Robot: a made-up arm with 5 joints. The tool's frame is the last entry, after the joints.
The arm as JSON. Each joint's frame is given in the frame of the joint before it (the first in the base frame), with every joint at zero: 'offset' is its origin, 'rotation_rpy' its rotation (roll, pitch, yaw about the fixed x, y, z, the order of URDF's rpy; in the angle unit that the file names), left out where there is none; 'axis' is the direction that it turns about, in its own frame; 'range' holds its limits. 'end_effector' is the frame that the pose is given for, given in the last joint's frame.
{
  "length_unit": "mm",
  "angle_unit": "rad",
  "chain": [
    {
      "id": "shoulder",
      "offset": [
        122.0,
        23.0,
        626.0
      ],
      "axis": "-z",
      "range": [
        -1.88,
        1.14
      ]
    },
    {
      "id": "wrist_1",
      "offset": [
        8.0,
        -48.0,
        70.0
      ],
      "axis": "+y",
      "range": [
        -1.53,
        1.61
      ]
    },
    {
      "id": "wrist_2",
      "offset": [
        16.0,
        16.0,
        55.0
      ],
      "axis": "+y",
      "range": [
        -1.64,
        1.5
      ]
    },
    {
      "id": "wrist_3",
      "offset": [
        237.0,
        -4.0,
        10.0
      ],
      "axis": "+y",
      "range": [
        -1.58,
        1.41
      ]
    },
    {
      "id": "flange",
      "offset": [
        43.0,
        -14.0,
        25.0
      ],
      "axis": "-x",
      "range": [
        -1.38,
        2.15
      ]
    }
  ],
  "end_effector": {
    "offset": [
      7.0,
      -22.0,
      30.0
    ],
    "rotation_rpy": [
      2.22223,
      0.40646,
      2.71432
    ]
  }
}
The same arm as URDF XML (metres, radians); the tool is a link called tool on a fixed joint. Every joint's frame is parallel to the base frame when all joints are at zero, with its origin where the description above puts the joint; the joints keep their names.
<robot name="arm">
  <link name="base"/>
  <link name="link1"/>
  <link name="link2"/>
  <link name="link3"/>
  <link name="link4"/>
  <link name="link5"/>
  <link name="tool"/>
  <joint name="shoulder" type="revolute">
    <parent link="base"/>
    <child link="link1"/>
    <origin xyz="0.122 0.023 0.626" rpy="0 0 0"/>
    <axis xyz="0 0 -1"/>
    <limit lower="-1.88" upper="1.14"/>
  </joint>
  <joint name="wrist_1" type="revolute">
    <parent link="link1"/>
    <child link="link2"/>
    <origin xyz="0.008 -0.048 0.07" rpy="0 0 0"/>
    <axis xyz="0 1 0"/>
    <limit lower="-1.53" upper="1.61"/>
  </joint>
  <joint name="wrist_2" type="revolute">
    <parent link="link2"/>
    <child link="link3"/>
    <origin xyz="0.016 0.016 0.055" rpy="0 0 0"/>
    <axis xyz="0 1 0"/>
    <limit lower="-1.64" upper="1.5"/>
  </joint>
  <joint name="wrist_3" type="revolute">
    <parent link="link3"/>
    <child link="link4"/>
    <origin xyz="0.237 -0.004 0.01" rpy="0 0 0"/>
    <axis xyz="0 1 0"/>
    <limit lower="-1.58" upper="1.41"/>
  </joint>
  <joint name="flange" type="revolute">
    <parent link="link4"/>
    <child link="link5"/>
    <origin xyz="0.043 -0.014 0.025" rpy="0 0 0"/>
    <axis xyz="-1 0 0"/>
    <limit lower="-1.38" upper="2.15"/>
  </joint>
  <joint name="tool_joint" type="fixed">
    <parent link="link5"/>
    <child link="tool"/>
    <origin xyz="0.007 -0.022 0.03" rpy="2.2222 0.4065 2.7143"/>
  </joint>
</robot>

